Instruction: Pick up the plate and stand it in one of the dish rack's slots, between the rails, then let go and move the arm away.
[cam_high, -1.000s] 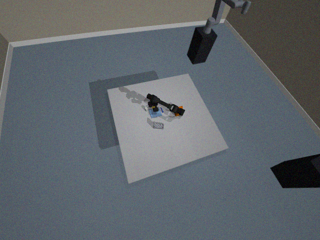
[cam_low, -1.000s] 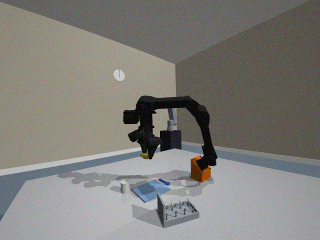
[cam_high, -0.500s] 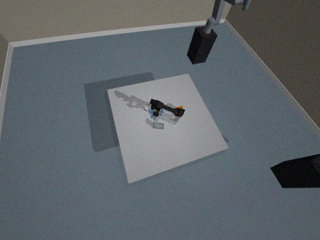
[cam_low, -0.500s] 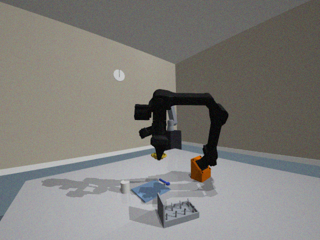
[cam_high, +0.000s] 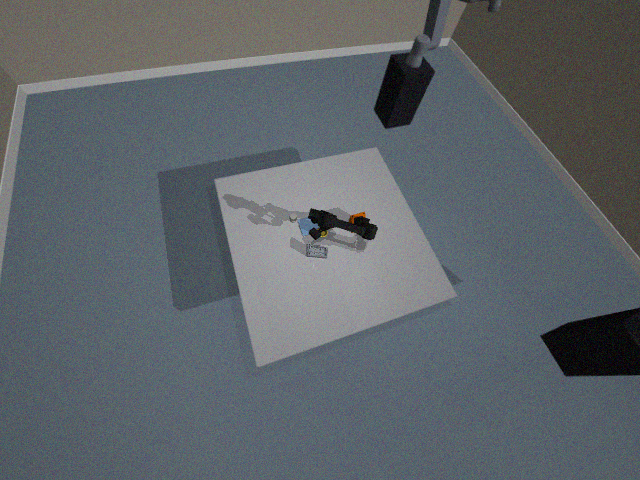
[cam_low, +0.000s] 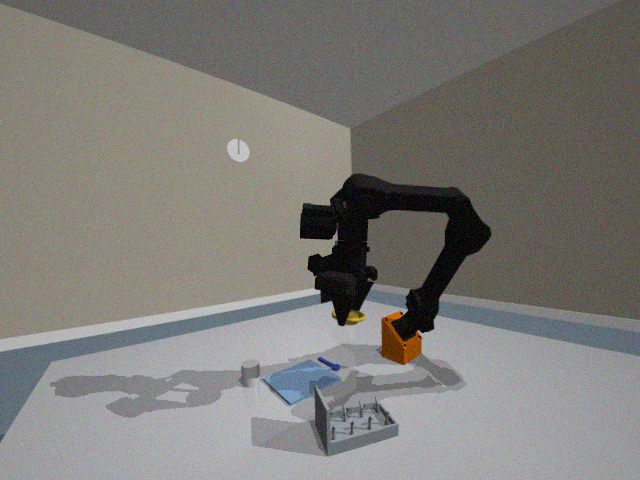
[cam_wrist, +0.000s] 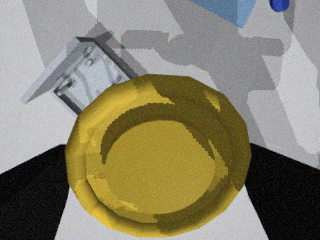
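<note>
Now: gripper tip 2 cm short of the grey dish rack, 4 cm to the right of it and 17 cm above it. Round my gripper tip: blue spoon (10 cm behind, 17 cm to the right, 19 cm below); light blue mat (16 cm to the right, 19 cm below); yellow plate (1 cm above).
</note>
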